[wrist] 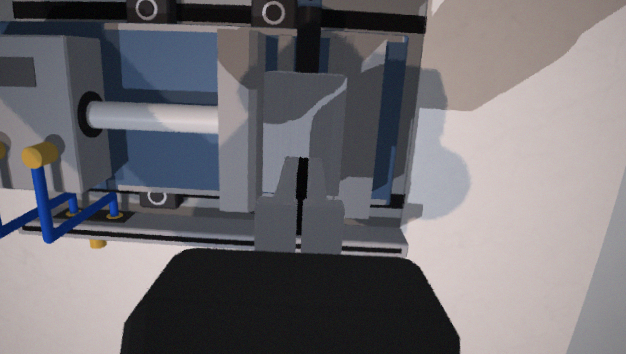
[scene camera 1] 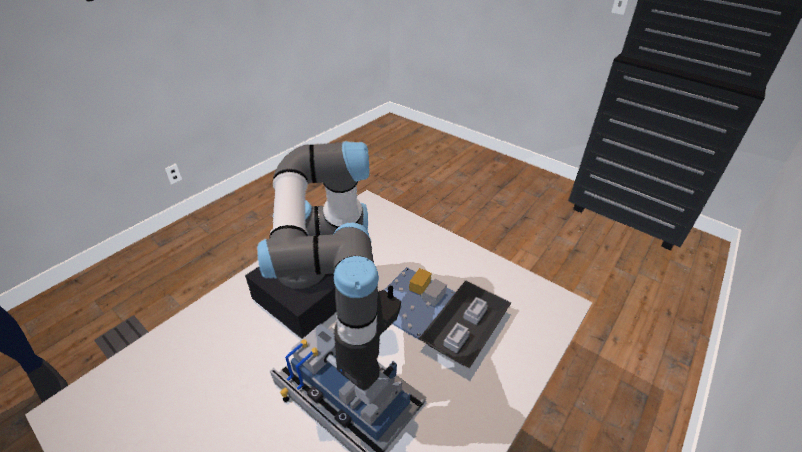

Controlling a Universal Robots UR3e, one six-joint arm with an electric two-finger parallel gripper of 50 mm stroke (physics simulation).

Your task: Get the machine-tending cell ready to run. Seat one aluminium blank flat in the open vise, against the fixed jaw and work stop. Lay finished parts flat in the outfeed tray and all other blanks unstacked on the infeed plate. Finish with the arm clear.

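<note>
In the wrist view a grey aluminium blank lies between the vise's moving jaw and fixed jaw. Its far end is by a black upright bar, which looks like the work stop; contact there cannot be told. My gripper is shut and empty, its tips over the blank's near part; whether they touch it is unclear. In the scene view a grey blank and a yellow block stand side by side on the infeed plate. Two finished parts lie apart in the outfeed tray.
The vise's blue base sits on a railed frame. Blue bent pipes with yellow ends rise at its cylinder side. The arm's black pedestal is behind the vise. A dark drawer cabinet stands on the floor beyond the table.
</note>
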